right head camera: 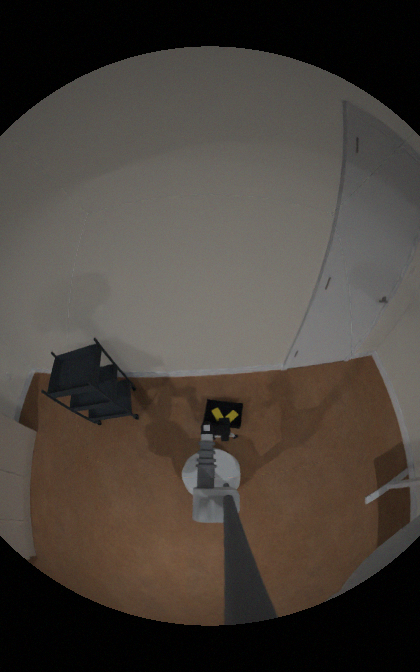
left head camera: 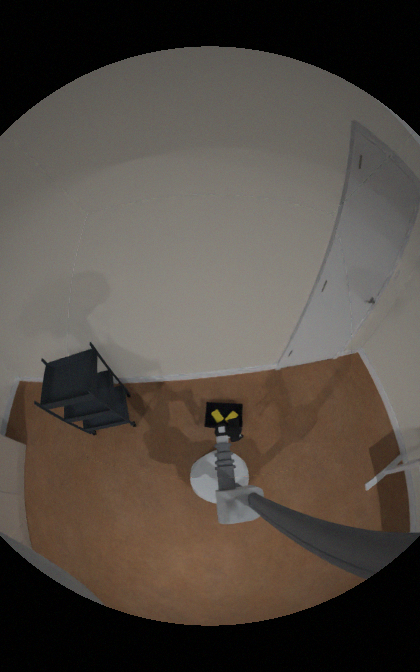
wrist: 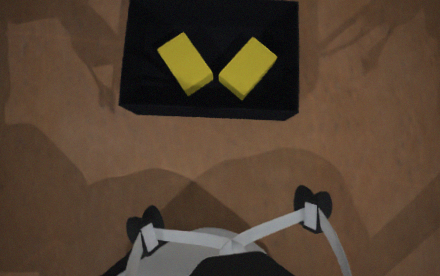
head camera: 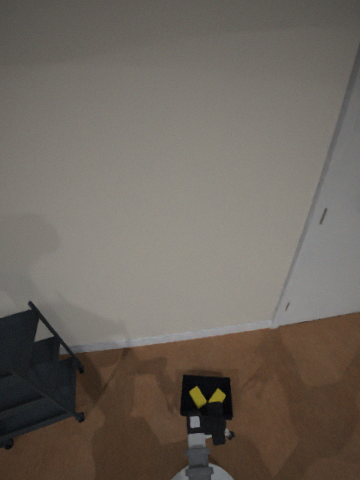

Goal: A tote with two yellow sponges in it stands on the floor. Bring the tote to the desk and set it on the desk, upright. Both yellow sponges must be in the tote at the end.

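Places are measured from the robot's base along level axes (x back, y left, z down), in millimetres.
Where they show: gripper, fingertip midpoint: (wrist: 228,212).
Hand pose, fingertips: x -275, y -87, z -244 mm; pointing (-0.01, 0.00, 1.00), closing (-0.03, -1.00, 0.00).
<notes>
Each offset is from my fingertips to the top centre of the thing.
A black tote @[dy +2, dx -232, dz +171 mm] (head camera: 186,384) (left head camera: 209,407) (right head camera: 210,404) (wrist: 210,111) stands upright on the floor. Two yellow sponges lie in it in a V shape: the left sponge @[dy +54, dx -239, dz +223 mm] (head camera: 197,397) (left head camera: 217,415) (right head camera: 217,414) (wrist: 185,63) and the right sponge @[dy -65, dx -217, dz +223 mm] (head camera: 217,396) (left head camera: 231,416) (right head camera: 232,415) (wrist: 248,68). My gripper (wrist: 228,212) is open with nothing between its fingertips. In the wrist view the fingertips show below the tote's near wall, apart from it. In the head camera view the wrist covers part of the tote's near edge. The desk cannot be made out for certain.
A dark shelf cart (head camera: 37,377) (left head camera: 70,378) (right head camera: 76,370) stands at the left near the wall. A white door (head camera: 330,235) (left head camera: 370,240) (right head camera: 370,230) is at the right. A pale leg-like frame (left head camera: 384,474) (right head camera: 384,490) shows at the right edge.
</notes>
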